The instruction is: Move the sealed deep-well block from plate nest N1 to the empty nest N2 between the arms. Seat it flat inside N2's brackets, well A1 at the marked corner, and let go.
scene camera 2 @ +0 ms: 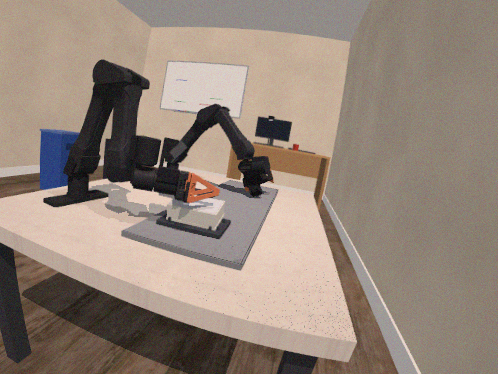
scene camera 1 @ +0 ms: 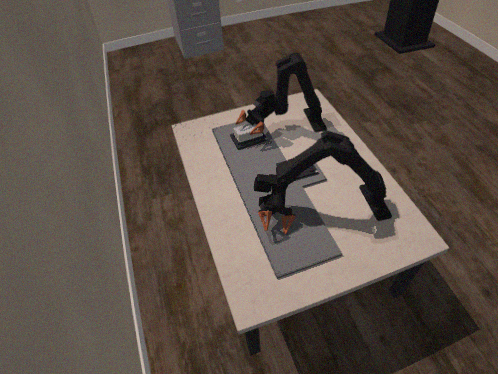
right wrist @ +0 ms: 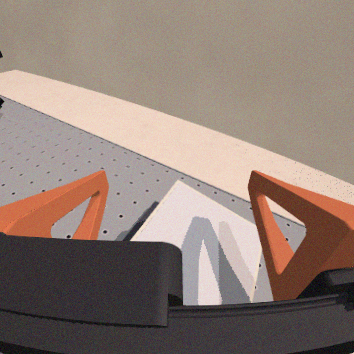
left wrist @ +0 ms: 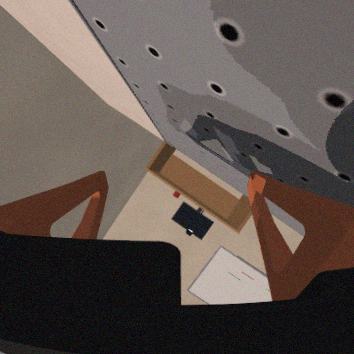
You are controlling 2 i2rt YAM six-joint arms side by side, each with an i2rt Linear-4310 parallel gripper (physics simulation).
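Places are measured from the left arm's base along level axes (x ahead, y left, z up), in millimetres.
Pixels of known places: left gripper, between the fingertips: (scene camera 2: 264, 185) (scene camera 1: 275, 232) (left wrist: 177, 178); right gripper, between the fingertips: (scene camera 2: 215, 190) (scene camera 1: 242, 129) (right wrist: 177, 178); left arm's base, origin of its link: (scene camera 1: 375, 201); right arm's base, origin of its link: (scene camera 2: 78, 199) (scene camera 1: 314, 119).
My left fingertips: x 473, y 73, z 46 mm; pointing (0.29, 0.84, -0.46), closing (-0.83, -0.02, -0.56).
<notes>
For each thing: its top centre in the pictures, then the offset to it from my left fingertips. Level surfaces: height alone.
- white sealed block, centre of its top: (right wrist: 189, 260) (scene camera 2: 197, 199) (scene camera 1: 247, 127) dx -17, dy -617, dz +36 mm
- black plate nest N1, centre of its top: (scene camera 2: 196, 216) (scene camera 1: 248, 135) dx -18, dy -612, dz -11 mm
- grey perforated board, height of its surface: dz -32 mm
- pale table, height of its surface: dz -45 mm
The white sealed block (scene camera 1: 243, 133) (scene camera 2: 195, 215) (right wrist: 170, 215) sits in the black plate nest N1 (scene camera 1: 250, 144) (scene camera 2: 218, 232) at the board's far end in scene camera 1. My right gripper (scene camera 1: 244, 128) (scene camera 2: 214, 194) (right wrist: 177, 178) is open just above the block, tilted, one finger over each side of its top; its shadow falls on the top face. A dark nest, apparently N2 (scene camera 1: 309, 173), lies between the arms, partly hidden behind the left arm; its marked corner cannot be made out. My left gripper (scene camera 1: 276, 231) (scene camera 2: 257, 192) (left wrist: 177, 178) is open and empty above the board's near end.
The grey perforated board (scene camera 1: 310, 245) (scene camera 2: 237, 255) (left wrist: 190, 50) (right wrist: 40, 150) lies on the pale table (scene camera 1: 280, 302) (scene camera 2: 300, 280). The left arm (scene camera 1: 305, 162) arches over the board beside N2. The right arm (scene camera 2: 125, 125) stands beside N1.
</notes>
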